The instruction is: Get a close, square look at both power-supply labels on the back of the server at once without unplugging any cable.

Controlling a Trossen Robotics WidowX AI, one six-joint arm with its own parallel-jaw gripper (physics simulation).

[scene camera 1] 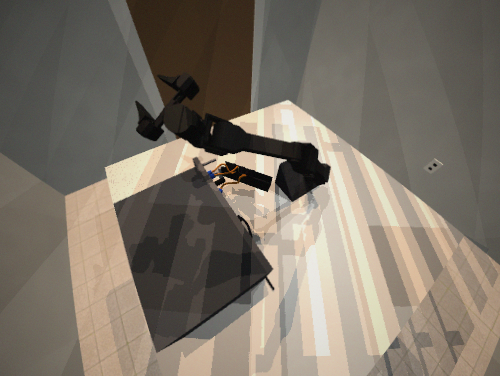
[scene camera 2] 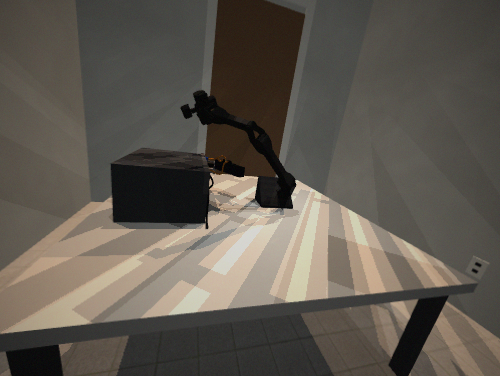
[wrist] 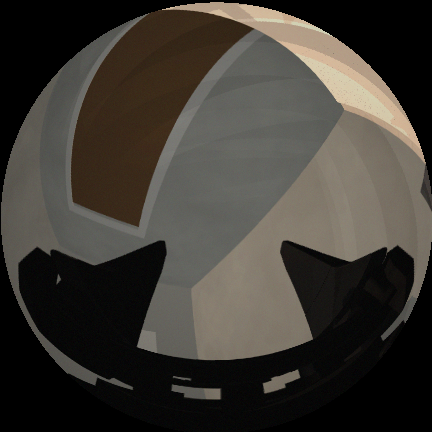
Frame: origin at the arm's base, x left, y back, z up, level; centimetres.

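Seen in the pictures: gripper, between the fingertips: (scene camera 1: 147,88) (scene camera 2: 195,102) (wrist: 224,247); arm's base, origin of its link: (scene camera 2: 283,194).
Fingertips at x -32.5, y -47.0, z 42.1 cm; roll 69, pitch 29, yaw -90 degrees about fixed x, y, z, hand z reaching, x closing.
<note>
Pixels of each thing's top centre, then the offset from my fingertips to it. "spot": a spot on its surface instead. Level surfaces: height alone.
- black bundle, centre of its top: (scene camera 1: 243,168) (scene camera 2: 228,159) dx +19.3, dy +16.9, dz -27.3 cm
- black cable, a spot on its surface: (scene camera 1: 246,224) (scene camera 2: 212,181) spot: dx +34.1, dy +5.6, dz -35.8 cm
- table, height of its surface: dz -48.4 cm
- thin dark rod, a spot on its surface: (scene camera 1: 270,283) spot: dx +53.5, dy +0.6, dz -47.6 cm
The server (scene camera 1: 185,260) (scene camera 2: 160,194) is a dark box on the table. Orange cables (scene camera 1: 231,183) with blue ends come from its back edge, on the side facing the arm's base, beside a black bundle (scene camera 1: 255,179) (scene camera 2: 234,168). A black cable (scene camera 1: 246,224) (scene camera 2: 211,181) loops at the same side. My gripper (scene camera 1: 148,90) (wrist: 224,247) is open and empty, raised well above the server's height near its far back corner. The wrist view shows door and walls between the fingers; a dark sliver shows at its right edge. The power-supply labels cannot be made out in any view.
The table (scene camera 1: 350,260) (scene camera 2: 280,250) carries the server and the arm's base (scene camera 1: 300,180) (scene camera 2: 274,192). A thin dark rod (scene camera 1: 270,283) (scene camera 2: 207,215) sticks out at the server's near corner. A brown door (scene camera 1: 200,40) (scene camera 2: 255,75) (wrist: 120,110) and grey walls stand behind.
</note>
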